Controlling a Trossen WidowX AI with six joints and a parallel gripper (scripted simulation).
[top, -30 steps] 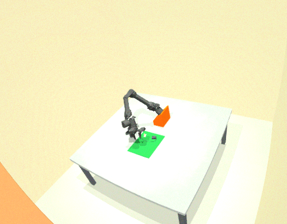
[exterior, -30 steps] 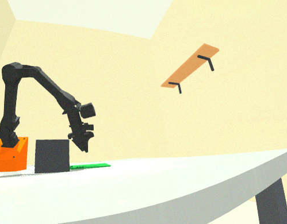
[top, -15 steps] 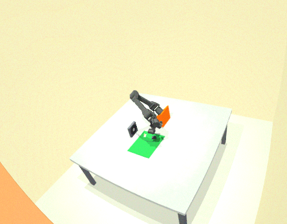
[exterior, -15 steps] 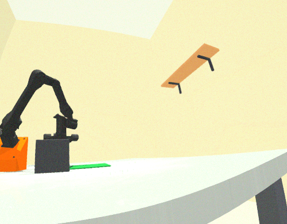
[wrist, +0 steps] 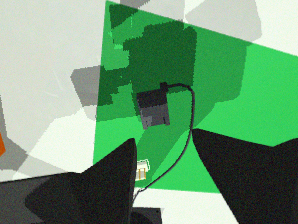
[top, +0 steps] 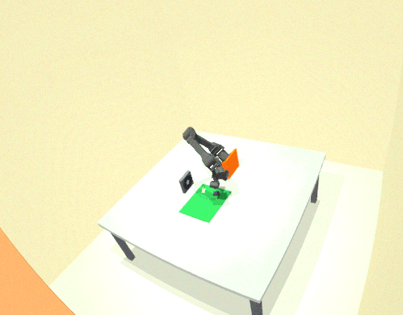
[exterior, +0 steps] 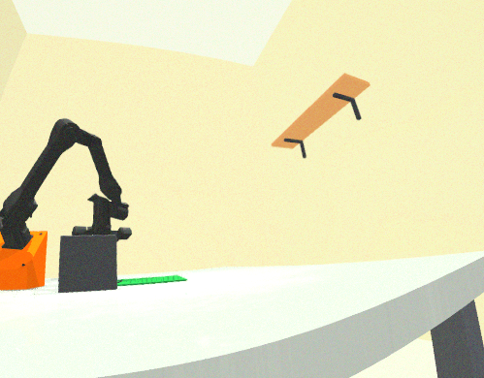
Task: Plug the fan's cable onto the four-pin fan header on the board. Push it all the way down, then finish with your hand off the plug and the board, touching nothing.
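My gripper tip is 6 cm above the dark fan plug and 1 cm to the left of it. From my gripper tip the other things lie so: green board: 9 cm below, 9 cm ahead, 3 cm to the right; white four-pin header: 11 cm to the right, 8 cm below, 1 cm ahead; dark square fan: 23 cm to the right, 3 cm ahead, 2 cm below.
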